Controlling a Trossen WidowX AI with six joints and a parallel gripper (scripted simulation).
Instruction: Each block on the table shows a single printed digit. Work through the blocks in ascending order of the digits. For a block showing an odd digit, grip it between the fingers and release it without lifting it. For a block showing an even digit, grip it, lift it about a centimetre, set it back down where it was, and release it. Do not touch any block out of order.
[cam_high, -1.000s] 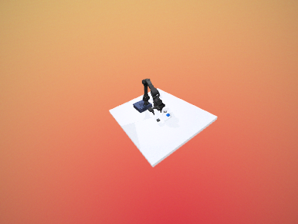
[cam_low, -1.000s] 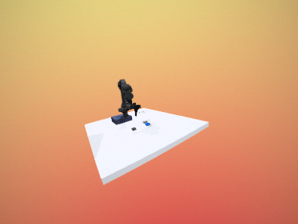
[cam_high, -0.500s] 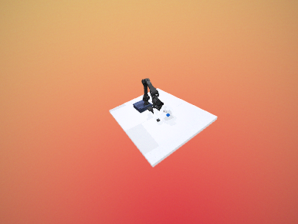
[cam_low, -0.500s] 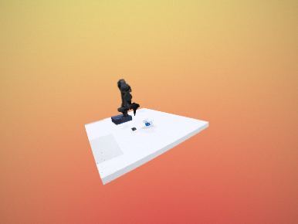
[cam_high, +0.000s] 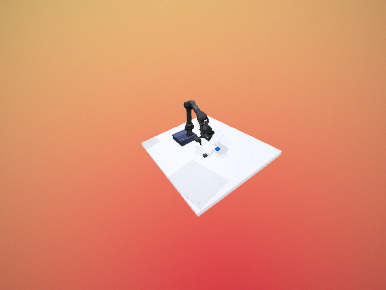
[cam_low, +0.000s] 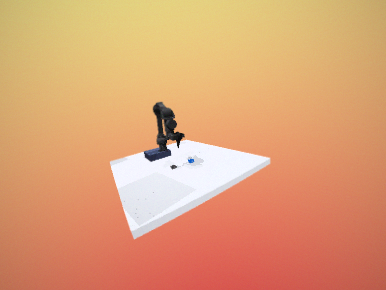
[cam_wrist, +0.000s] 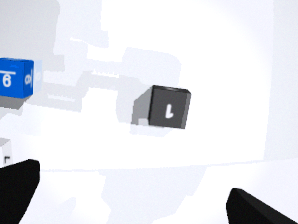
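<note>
Right now the dark block is 1 cm ahead of my gripper tip, 2 cm to the right of it and 12 cm below it. Round my gripper tip: blue block: 1 cm ahead, 12 cm to the left, 12 cm below; white block: 8 cm behind, 14 cm to the left, 12 cm below.
</note>
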